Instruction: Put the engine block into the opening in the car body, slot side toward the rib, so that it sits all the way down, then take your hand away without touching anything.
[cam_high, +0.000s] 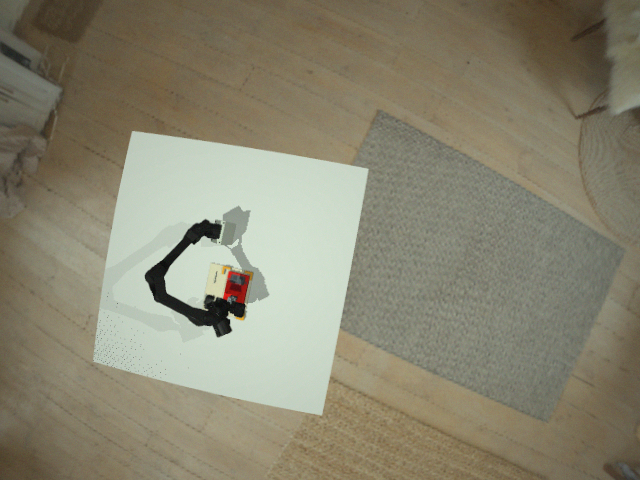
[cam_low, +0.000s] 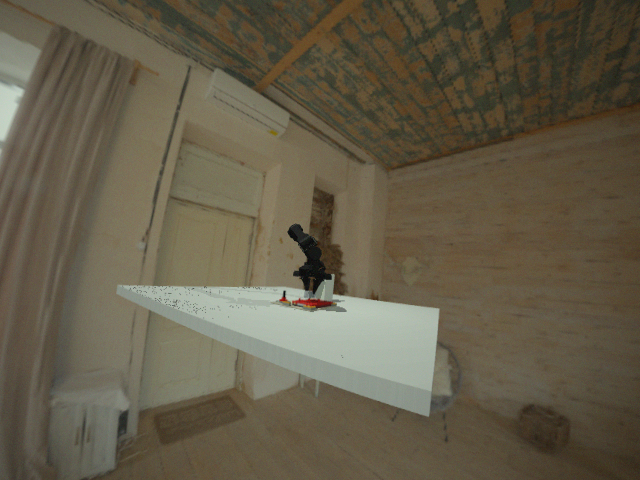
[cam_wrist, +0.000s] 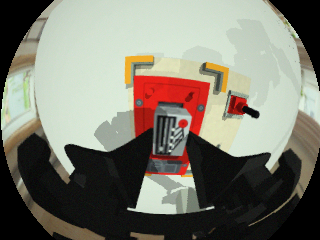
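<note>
Right now my gripper tip is 10 mm above the grey engine block.
</note>
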